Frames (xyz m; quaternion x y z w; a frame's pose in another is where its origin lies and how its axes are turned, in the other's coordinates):
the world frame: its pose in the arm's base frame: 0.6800 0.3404 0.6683 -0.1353 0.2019 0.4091 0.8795
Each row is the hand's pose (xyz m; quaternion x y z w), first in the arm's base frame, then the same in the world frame.
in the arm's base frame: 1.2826 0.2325 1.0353 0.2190 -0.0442 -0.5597 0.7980
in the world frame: 0.1090 -0.5611 0.4274 0.3955 -0.2139 -0.7805 0.4343
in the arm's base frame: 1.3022 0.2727 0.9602 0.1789 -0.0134 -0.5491 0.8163
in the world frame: 0.1822 -0.5456 0.3822 0.3732 -0.1755 -0.7826 0.4664
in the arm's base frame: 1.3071 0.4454 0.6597 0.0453 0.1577 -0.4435 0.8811
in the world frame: 0.4399 -0.4189 0.1880 0.3131 0.0023 -0.7201 0.6192
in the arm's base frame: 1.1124 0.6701 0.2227 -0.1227 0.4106 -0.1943 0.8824
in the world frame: 0.6792 -0.0951 -0.1543 0.2187 0.2595 -0.5011 0.7961
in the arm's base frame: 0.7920 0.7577 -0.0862 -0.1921 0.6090 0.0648 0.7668
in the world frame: 0.6944 0.2305 -0.4697 0.1709 0.4506 -0.2131 0.8499
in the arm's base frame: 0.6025 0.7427 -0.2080 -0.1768 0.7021 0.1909 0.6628
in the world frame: 0.6305 0.3767 -0.6295 0.1829 0.5302 -0.0440 0.8267
